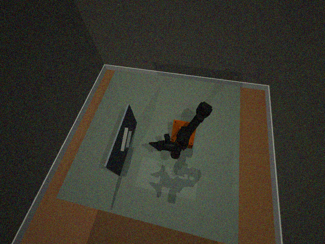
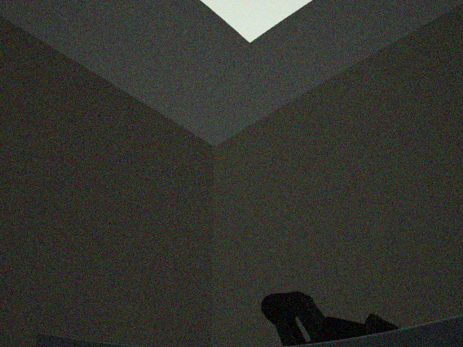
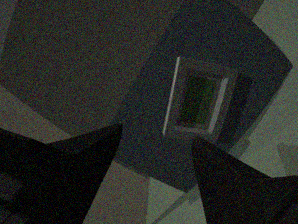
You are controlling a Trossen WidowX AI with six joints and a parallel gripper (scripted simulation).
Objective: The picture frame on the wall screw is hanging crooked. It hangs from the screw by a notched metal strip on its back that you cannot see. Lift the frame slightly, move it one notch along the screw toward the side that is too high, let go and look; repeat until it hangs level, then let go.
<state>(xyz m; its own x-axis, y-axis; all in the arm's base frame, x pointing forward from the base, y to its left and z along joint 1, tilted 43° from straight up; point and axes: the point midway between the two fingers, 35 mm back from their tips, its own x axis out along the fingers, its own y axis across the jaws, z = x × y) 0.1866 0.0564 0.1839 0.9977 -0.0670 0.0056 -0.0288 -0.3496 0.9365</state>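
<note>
The picture frame lies 20 cm ahead of my gripper tip, 9 cm below it and 3 cm to the right of it. The rest, counted from my gripper tip: wall panel 21 cm ahead, 10 cm below, 2 cm to the right.
</note>
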